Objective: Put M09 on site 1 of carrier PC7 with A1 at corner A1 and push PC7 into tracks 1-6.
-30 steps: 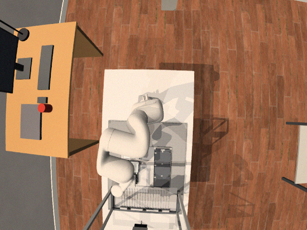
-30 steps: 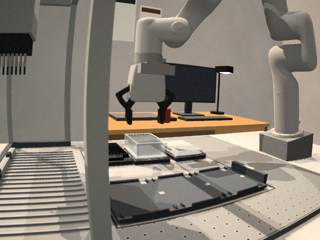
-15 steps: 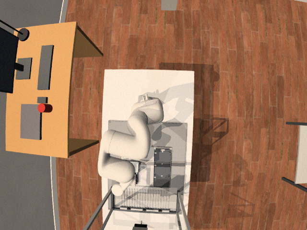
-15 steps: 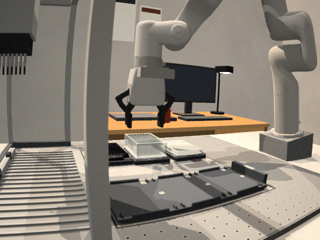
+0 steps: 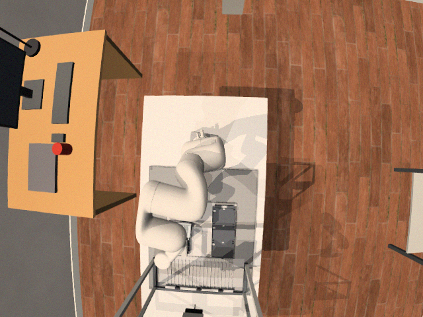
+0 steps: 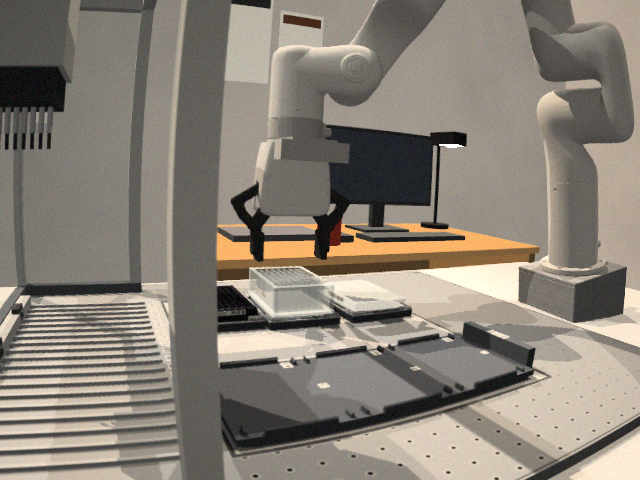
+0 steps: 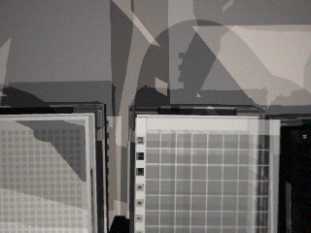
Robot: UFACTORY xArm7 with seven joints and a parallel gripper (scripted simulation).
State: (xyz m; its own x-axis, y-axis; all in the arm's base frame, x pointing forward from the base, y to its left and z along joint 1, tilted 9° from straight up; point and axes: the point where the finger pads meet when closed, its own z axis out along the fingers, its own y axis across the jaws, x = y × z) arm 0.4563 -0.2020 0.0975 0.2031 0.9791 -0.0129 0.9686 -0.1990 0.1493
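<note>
Right now the clear deep-well block M09 is 50 mm below my hand. From my hand the other things lie so: nest S2: 80 mm below; then dark plate carrier PC7: 250 mm to the left, 70 mm below, 50 mm ahead; then black plate: 100 mm ahead, 70 mm below, 30 mm to the right.
</note>
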